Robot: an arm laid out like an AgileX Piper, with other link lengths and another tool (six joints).
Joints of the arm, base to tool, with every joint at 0 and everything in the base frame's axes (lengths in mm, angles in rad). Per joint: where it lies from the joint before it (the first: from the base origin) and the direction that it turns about. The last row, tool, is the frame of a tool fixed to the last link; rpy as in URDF.
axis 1: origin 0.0 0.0 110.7 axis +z
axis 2: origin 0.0 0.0 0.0 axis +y
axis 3: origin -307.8 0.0 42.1 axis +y
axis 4: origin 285.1 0.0 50.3 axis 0.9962 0 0.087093
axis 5: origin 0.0 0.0 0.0 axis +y
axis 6: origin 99.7 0.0 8.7 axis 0.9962 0 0.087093
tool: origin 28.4 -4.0 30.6 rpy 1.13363 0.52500 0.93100
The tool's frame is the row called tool.
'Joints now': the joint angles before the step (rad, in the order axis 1, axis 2, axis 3, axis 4, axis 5, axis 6). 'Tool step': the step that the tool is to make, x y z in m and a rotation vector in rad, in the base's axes. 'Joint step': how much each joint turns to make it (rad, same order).
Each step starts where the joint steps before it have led.
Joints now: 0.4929, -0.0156, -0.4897, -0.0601, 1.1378, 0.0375
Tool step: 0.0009, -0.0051, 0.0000, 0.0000, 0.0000, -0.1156
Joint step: -0.1150, 0.0000, 0.0000, -0.0006, 0.0000, 0.0005
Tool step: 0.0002, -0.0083, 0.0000, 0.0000, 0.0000, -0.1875
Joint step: -0.1876, 0.0001, 0.0000, 0.0001, -0.0001, -0.0001
